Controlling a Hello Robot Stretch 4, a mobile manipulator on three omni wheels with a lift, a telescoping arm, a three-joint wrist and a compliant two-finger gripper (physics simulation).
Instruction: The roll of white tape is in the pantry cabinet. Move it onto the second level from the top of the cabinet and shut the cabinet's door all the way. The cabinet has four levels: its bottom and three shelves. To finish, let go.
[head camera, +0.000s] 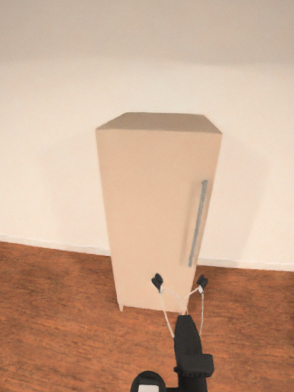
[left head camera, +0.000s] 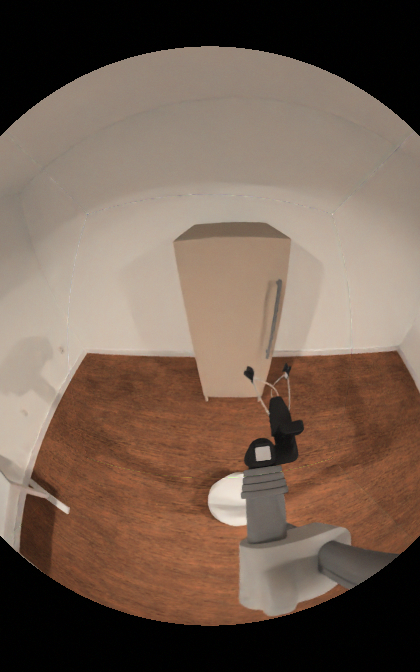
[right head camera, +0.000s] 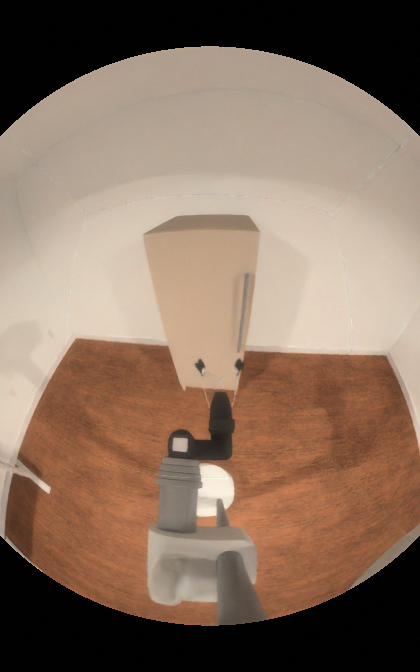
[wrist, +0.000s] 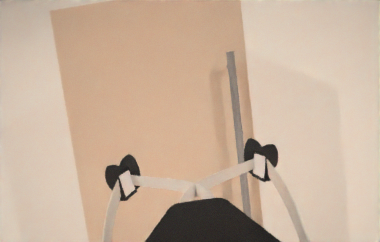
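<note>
The tan pantry cabinet stands against the wall with its door shut as far as I can see. A grey vertical bar handle is on the door's right side. My gripper is open with no object between its fingers. It is in front of the cabinet, apart from the door; in the wrist view the right fingertip overlaps the handle's lower part. The roll of white tape does not show; the inside of the cabinet is hidden.
Wooden floor lies around the cabinet. A pale wall is behind it. A white round disc is on the floor below my arm. A white leg-like piece shows at the far left.
</note>
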